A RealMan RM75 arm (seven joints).
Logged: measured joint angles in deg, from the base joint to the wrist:
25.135, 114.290, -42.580, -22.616, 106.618, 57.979, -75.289
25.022, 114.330, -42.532, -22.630, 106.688, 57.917, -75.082
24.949, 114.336, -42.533, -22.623, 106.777, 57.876, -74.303
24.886, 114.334, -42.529, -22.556, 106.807, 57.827, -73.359
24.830, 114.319, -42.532, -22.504, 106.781, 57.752, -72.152
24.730, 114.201, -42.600, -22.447, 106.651, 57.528, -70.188
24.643, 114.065, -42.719, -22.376, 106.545, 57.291, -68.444
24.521, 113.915, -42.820, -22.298, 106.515, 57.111, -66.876
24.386, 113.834, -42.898, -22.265, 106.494, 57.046, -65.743
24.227, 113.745, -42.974, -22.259, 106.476, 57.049, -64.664
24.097, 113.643, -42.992, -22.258, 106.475, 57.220, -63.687
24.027, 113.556, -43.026, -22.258, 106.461, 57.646, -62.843
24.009, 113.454, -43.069, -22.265, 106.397, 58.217, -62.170
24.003, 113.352, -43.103, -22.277, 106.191, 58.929, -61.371
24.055, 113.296, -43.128, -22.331, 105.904, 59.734, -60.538
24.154, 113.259, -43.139, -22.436, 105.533, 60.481, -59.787
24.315, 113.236, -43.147, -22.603, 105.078, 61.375, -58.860
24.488, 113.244, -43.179, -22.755, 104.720, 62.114, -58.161
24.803, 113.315, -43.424, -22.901, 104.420, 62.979, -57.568
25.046, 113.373, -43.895, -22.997, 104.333, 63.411, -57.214
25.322, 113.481, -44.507, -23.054, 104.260, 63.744, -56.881
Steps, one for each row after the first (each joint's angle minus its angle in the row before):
-0.113, 0.040, 0.048, -0.014, 0.070, -0.062, 0.207
-0.073, 0.006, -0.001, 0.007, 0.089, -0.041, 0.779
-0.063, -0.002, 0.004, 0.067, 0.030, -0.049, 0.944
-0.056, -0.015, -0.003, 0.052, -0.026, -0.075, 1.207
-0.100, -0.118, -0.068, 0.057, -0.130, -0.224, 1.964
-0.087, -0.136, -0.119, 0.071, -0.106, -0.237, 1.744
-0.122, -0.150, -0.101, 0.078, -0.030, -0.180, 1.568
-0.135, -0.081, -0.078, 0.033, -0.021, -0.065, 1.133
-0.159, -0.089, -0.076, 0.006, -0.018, 0.003, 1.079
-0.130, -0.102, -0.018, 0.001, -0.001, 0.171, 0.977
-0.070, -0.087, -0.034, 0.000, -0.014, 0.426, 0.844
-0.018, -0.102, -0.043, -0.007, -0.064, 0.571, 0.673
-0.006, -0.102, -0.034, -0.012, -0.206, 0.712, 0.799
0.052, -0.056, -0.025, -0.054, -0.287, 0.805, 0.833
0.099, -0.037, -0.011, -0.105, -0.371, 0.747, 0.751
0.161, -0.023, -0.008, -0.167, -0.455, 0.894, 0.927
0.173, 0.008, -0.032, -0.152, -0.358, 0.739, 0.699
0.315, 0.071, -0.245, -0.146, -0.300, 0.865, 0.593
0.243, 0.058, -0.471, -0.096, -0.087, 0.432, 0.354
0.276, 0.108, -0.612, -0.057, -0.073, 0.333, 0.333

